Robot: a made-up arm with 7 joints.
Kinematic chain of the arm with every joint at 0, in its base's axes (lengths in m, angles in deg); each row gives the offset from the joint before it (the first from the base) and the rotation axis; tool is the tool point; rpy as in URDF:
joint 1: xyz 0 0 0.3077 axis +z
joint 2: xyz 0 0 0 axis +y
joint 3: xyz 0 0 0.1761 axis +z
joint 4: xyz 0.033 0 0 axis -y
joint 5: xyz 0.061 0 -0.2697 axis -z
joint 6: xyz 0 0 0 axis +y
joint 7: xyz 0.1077 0 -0.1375 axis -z
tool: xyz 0 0 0 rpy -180 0 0
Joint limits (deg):
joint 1: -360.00..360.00
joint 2: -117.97..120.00
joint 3: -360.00..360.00
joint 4: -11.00..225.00
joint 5: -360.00..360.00
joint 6: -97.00..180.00
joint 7: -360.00..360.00
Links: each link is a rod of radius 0.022 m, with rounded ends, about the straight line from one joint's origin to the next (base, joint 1, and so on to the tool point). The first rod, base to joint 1, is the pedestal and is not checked.
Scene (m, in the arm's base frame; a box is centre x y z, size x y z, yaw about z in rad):
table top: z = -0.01
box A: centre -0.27 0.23 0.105 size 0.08 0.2 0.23 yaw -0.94
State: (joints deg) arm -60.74 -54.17 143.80 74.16 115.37 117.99 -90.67
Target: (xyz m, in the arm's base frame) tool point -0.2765 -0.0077 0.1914
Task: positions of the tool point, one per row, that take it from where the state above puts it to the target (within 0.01 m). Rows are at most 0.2 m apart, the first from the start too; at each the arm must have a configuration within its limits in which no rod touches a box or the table.
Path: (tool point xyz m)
1: 0.0005 0.3252 0.0524
2: -0.1022 0.2455 0.0353
3: -0.1716 0.1343 0.0388
4: -0.2288 0.0915 0.0840
5: -0.2638 0.0415 0.1363
6: -0.2765 -0.0077 0.1914

